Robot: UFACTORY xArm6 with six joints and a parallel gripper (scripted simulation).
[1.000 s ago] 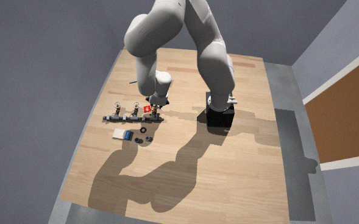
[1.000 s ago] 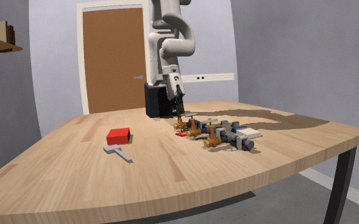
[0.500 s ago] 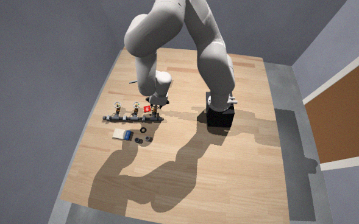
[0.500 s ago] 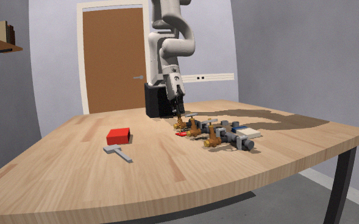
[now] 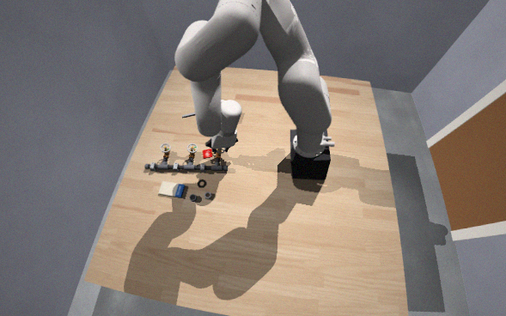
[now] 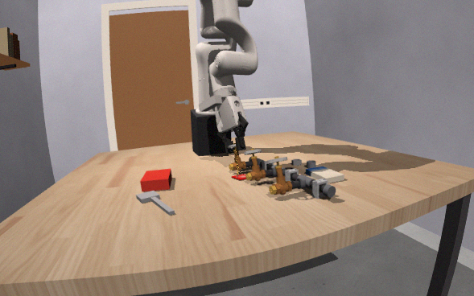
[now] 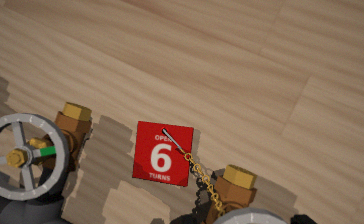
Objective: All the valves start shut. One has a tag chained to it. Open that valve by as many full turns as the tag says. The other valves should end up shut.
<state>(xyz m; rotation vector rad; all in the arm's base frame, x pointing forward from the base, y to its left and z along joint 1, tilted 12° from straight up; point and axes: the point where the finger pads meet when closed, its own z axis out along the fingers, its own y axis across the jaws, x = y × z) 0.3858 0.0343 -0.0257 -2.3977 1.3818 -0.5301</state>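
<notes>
Right now the red tag is 80 mm ahead of my hand, 10 mm to the right of it and 80 mm below it. Round my hand: grey hammer-like tool 210 mm ahead, 240 mm to the right, 80 mm below; then grey box 190 mm ahead, 210 mm to the left, 70 mm below; then red box 50 mm ahead, 250 mm to the right, 70 mm below.
</notes>
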